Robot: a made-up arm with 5 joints.
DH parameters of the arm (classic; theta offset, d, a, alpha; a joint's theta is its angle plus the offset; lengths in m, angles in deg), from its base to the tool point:
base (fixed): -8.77 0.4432 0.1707 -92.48
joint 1: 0 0.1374 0.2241 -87.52
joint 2: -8.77 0.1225 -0.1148 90
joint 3: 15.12 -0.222 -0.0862 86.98
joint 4: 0 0.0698 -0.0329 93.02
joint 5: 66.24 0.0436 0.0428 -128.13
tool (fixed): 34.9 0.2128 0 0
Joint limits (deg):
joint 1: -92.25..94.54
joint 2: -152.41..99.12
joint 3: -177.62..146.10
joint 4: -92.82..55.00
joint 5: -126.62..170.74
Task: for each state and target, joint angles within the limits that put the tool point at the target. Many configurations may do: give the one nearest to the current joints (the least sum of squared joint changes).
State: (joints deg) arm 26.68 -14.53 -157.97 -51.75 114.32
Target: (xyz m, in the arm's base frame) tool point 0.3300 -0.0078 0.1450
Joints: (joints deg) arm 33.96 -12.42 -142.58 -23.81 113.95
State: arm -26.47 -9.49 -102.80 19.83 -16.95
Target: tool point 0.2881 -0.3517 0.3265
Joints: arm -36.17 -35.38 -71.28 31.99 -23.49
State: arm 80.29 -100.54 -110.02 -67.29 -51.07
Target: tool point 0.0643 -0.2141 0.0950
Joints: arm 74.38 -84.87 -101.88 -72.89 -23.99
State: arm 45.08 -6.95 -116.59 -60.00 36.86
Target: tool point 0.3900 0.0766 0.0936
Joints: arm 16.53 -32.82 -161.63 -28.61 48.98
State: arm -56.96 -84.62 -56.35 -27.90 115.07
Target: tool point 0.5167 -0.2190 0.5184
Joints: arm -55.09 -70.03 -34.40 -13.58 92.05
